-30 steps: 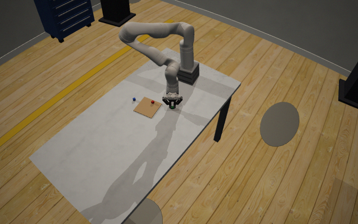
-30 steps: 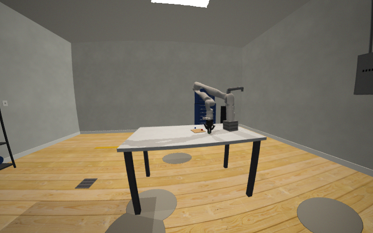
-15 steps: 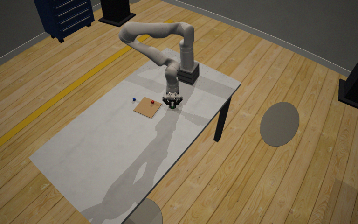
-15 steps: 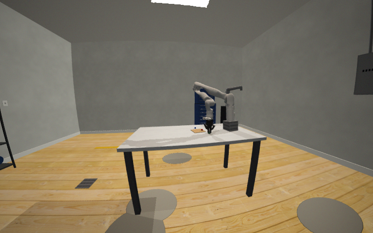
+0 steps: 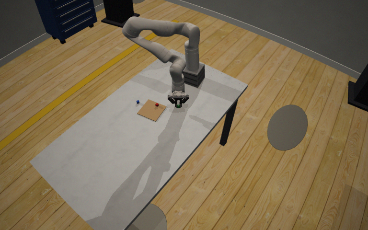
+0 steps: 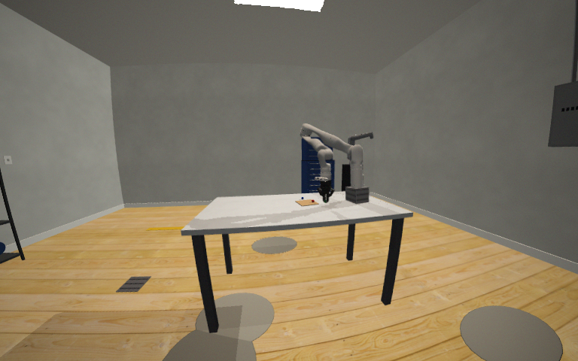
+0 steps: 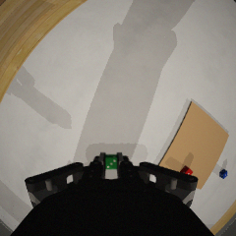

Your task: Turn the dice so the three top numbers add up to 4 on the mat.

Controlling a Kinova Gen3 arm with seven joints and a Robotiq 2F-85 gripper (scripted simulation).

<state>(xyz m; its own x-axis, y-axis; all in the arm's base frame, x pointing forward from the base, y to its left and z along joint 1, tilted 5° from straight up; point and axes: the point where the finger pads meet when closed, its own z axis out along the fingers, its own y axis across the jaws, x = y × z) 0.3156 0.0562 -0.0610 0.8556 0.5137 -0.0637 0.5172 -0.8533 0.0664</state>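
Now: hand 3 cm short of the red die, 14 cm to the left of it and 4 cm above it. Round my hand: blue die (7 cm ahead, 27 cm to the right, 5 cm below); then tan mat (8 cm ahead, 15 cm to the right, 5 cm below); then green die (1 cm below).
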